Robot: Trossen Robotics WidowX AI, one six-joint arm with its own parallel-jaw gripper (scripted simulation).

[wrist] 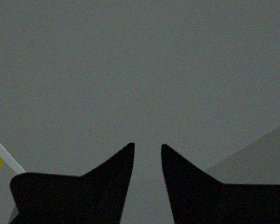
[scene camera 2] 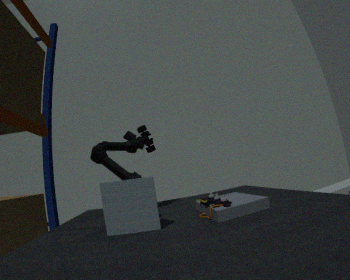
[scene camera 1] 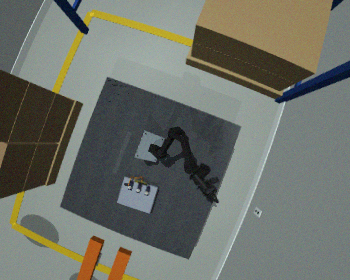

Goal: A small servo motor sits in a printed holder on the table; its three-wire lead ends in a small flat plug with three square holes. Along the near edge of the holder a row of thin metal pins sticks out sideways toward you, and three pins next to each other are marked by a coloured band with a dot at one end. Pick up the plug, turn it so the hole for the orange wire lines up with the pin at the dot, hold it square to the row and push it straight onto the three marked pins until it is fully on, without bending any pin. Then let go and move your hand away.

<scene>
I see my gripper and a grey printed holder.
</scene>
